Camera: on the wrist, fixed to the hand. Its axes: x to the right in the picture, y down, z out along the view.
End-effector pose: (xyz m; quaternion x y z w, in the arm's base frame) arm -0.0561 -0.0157 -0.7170 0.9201 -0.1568 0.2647 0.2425
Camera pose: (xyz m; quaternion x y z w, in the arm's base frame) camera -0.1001 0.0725 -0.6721 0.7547 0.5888 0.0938 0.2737
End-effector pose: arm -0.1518 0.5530 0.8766 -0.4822 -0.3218 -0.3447 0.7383
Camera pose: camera -0.1832 0.4547 0.8437 -0.0059 -0.5471 -0.7651 0.3395
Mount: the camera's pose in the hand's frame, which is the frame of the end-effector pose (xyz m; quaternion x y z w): -0.0245 -0.0388 -0.0981 0.1017 0.0722 -0.7098 0.6933
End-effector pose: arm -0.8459 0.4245 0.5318 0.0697 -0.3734 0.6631 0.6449
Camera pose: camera -0.7686 0.4579 0.4637 0.3311 -0.0954 0.0450 0.9377
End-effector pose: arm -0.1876 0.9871 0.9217 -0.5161 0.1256 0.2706 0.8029
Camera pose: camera -0.1782 0.8792 0.9203 -0.3848 -0.1938 -0.4323 0.7921
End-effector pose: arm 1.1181 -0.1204 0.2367 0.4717 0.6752 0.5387 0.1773
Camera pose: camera 1.0395 -0.1947 0.2304 -0.1731 0.8705 0.2130 0.4086
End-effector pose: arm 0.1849 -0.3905 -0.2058 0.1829 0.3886 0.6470 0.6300
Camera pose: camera 0.1432 -0.4444 -0.2900 -0.1317 0.5105 -0.0249 0.8494
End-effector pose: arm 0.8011 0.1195 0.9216 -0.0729 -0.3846 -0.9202 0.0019
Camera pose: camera 0.8100 0.0761 0.8228 -0.2891 0.4118 0.6055 0.6166
